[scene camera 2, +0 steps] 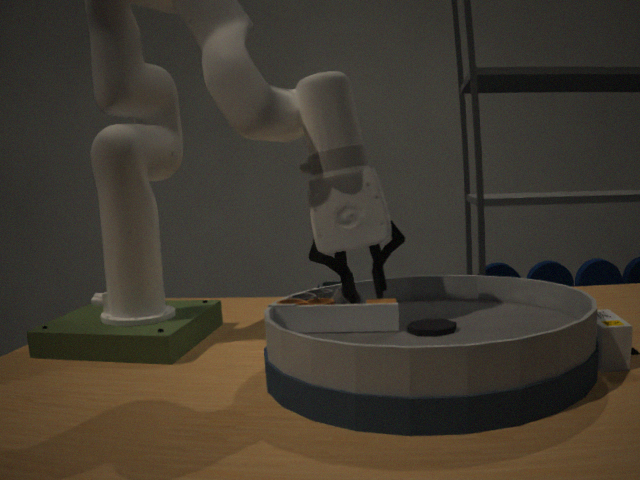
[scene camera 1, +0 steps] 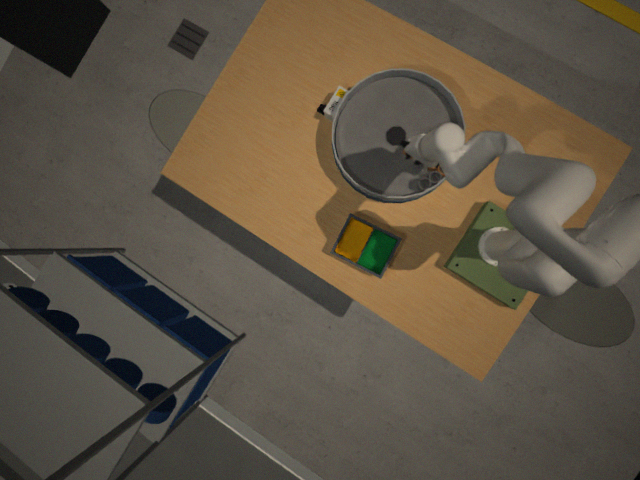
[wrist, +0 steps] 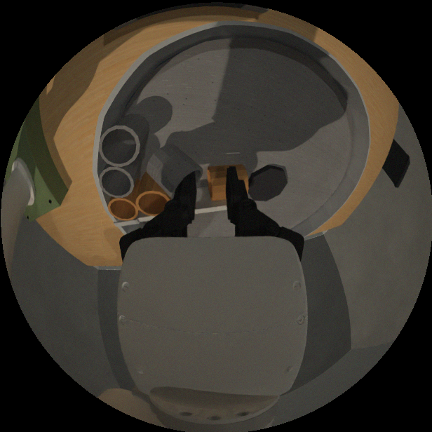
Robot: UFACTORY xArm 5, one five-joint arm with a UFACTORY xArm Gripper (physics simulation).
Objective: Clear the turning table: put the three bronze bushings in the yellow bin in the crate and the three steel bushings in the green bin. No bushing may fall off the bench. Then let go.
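Places are measured from the arm's base along level axes (x ahead, y left, z up), in metres.
Where they show: gripper, fingertip midpoint: (scene camera 2: 367, 299) (scene camera 1: 413, 157); arm's base, link origin: (scene camera 2: 138, 317) (scene camera 1: 498, 246).
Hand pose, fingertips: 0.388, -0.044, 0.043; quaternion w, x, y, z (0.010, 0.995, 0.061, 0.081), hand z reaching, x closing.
Things, the pixels of their top centre, and the offset from my fingertips, as dx, dy, dz. "spot": a spot on its surface instead.
- pale divider, surface spot: (scene camera 2: 361, 317) spot: +0.001, -0.047, -0.014
- dark round hub, top centre: (scene camera 2: 432, 324) (scene camera 1: 396, 135) +0.089, -0.032, -0.026
- crate, surface spot: (scene camera 1: 376, 226) spot: -0.047, +0.238, -0.038
- white box, surface spot: (scene camera 2: 613, 343) spot: +0.323, -0.055, -0.050
My gripper (scene camera 1: 411, 153) (scene camera 2: 367, 298) (wrist: 210, 178) is part-open, low inside the turning table (scene camera 1: 361, 118) (scene camera 2: 429, 366) (wrist: 185, 85). In the wrist view its right finger crosses over a bronze bushing (wrist: 215, 183) lying on its side, so the bushing is not between the fingers. Its left finger is against or just beside a tilted steel bushing (wrist: 172, 167). Two steel bushings (wrist: 120, 127) (wrist: 115, 168) and two bronze bushings (wrist: 123, 219) (wrist: 153, 192) stand upright by the left wall. The yellow bin (scene camera 1: 354, 239) and green bin (scene camera 1: 378, 250) show no bushings.
A pale divider (scene camera 2: 361, 317) (wrist: 210, 210) runs beside the bushings. A dark round hub (scene camera 1: 395, 135) (scene camera 2: 431, 327) (wrist: 268, 182) sits at the table's centre. The crate (scene camera 1: 376, 226) stands near the bench edge. A white box (scene camera 1: 335, 103) (scene camera 2: 613, 343) touches the turning table's outside.
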